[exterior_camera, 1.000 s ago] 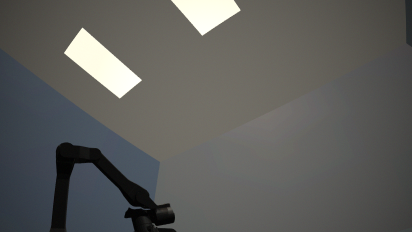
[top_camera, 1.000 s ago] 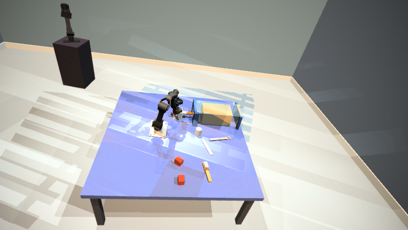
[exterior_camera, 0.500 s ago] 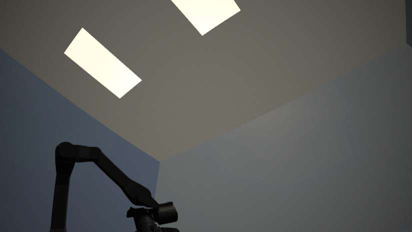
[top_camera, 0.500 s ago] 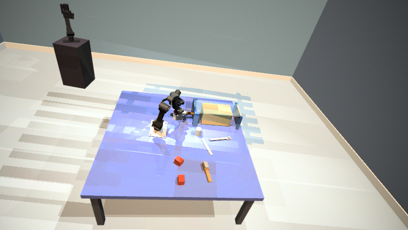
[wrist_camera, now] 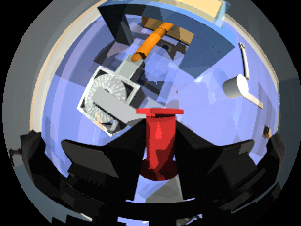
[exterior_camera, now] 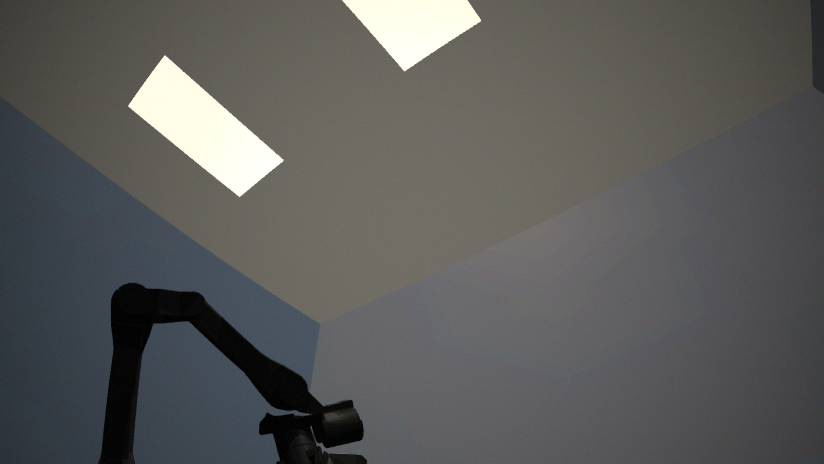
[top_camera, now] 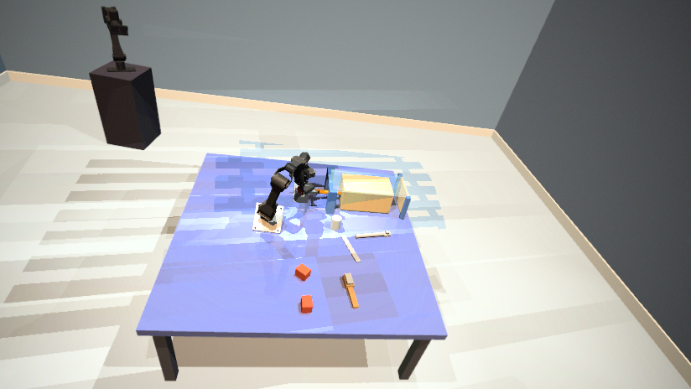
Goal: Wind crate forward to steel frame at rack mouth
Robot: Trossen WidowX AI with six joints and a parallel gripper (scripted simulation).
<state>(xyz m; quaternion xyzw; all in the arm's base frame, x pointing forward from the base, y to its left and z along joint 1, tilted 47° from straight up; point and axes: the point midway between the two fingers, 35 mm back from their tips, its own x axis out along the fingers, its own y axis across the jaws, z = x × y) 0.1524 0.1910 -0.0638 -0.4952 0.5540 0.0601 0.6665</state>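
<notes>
The blue steel frame lies 13 cm ahead of my gripper tip, 11 cm to the left of it and 3 cm below it. Also, from my gripper tip: red piece: 1 cm behind, 1 cm to the right; then grey winch: 4 cm behind, 8 cm to the left, 10 cm below; then winch handle: 2 cm behind, 3 cm to the left, 3 cm below.
</notes>
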